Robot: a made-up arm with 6 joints.
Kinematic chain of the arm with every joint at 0, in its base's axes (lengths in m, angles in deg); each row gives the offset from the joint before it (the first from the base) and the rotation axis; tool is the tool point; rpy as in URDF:
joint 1: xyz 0 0 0.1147 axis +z
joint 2: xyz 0 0 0 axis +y
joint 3: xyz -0.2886 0 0.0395 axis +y
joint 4: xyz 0.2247 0 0.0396 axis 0.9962 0 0.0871
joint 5: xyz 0 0 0 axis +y
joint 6: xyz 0.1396 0 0.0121 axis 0.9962 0 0.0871
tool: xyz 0 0 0 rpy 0 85 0
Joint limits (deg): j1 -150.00..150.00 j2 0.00..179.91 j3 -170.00..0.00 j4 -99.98..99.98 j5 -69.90..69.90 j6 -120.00..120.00
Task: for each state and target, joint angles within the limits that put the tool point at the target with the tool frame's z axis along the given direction. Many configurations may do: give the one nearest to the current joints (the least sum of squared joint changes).
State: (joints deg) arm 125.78 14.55 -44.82 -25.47 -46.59 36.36
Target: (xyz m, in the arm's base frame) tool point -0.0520 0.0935 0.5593 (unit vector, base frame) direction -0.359 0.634 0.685
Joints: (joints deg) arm 110.44 42.47 -65.60 -23.48 -16.79 36.36
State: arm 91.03 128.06 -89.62 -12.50 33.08 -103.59
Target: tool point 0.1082 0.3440 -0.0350 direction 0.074 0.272 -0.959
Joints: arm 72.26 131.56 -57.62 8.58 4.74 -103.58
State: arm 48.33 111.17 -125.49 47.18 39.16 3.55
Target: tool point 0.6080 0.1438 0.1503 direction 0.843 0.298 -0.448
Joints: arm 11.76 151.43 -140.21 18.94 21.67 3.56
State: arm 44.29 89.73 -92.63 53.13 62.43 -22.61
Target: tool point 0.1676 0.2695 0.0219 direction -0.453 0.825 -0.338
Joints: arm 33.66 134.60 -46.46 92.39 69.81 -22.61
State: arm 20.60 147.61 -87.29 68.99 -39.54 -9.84
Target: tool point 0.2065 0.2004 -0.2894 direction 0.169 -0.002 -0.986
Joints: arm 47.66 179.79 -75.48 25.03 -17.35 -9.85
